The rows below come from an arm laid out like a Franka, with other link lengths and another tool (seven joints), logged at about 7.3 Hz.
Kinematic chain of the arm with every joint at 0, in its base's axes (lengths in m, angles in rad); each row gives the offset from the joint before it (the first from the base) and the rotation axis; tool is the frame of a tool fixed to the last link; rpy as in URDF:
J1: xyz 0 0 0.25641 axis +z
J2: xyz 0 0 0 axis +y
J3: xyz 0 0 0.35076 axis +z
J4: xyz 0.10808 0 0 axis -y
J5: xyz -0.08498 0 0.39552 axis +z
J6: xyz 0 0 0 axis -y
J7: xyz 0.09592 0 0 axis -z
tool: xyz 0.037 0.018 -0.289 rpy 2.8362 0 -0.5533
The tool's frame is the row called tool.
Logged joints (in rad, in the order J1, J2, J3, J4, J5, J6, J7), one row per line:
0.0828 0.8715 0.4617 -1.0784 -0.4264 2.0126 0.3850
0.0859 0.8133 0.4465 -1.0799 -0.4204 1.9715 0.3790
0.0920 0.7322 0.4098 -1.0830 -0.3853 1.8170 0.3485
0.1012 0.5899 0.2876 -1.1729 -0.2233 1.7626 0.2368
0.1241 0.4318 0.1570 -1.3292 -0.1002 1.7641 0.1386
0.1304 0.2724 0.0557 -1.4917 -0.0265 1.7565 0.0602
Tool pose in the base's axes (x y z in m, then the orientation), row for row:
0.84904 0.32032 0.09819 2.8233 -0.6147 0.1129
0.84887 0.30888 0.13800 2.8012 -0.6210 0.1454
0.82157 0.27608 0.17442 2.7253 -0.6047 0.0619
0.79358 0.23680 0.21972 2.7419 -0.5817 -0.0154
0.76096 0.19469 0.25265 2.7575 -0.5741 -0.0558
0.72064 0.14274 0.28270 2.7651 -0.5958 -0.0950
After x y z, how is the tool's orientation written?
As a rotation vector, in radians.
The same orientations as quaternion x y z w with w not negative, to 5 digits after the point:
0.96875 -0.21092 0.03874 0.12465
0.96626 -0.21421 0.05015 0.13395
0.96117 -0.21327 0.02183 0.17378
0.96423 -0.20456 -0.00542 0.16850
0.96597 -0.20111 -0.01955 0.16150
0.96519 -0.20797 -0.03316 0.15509

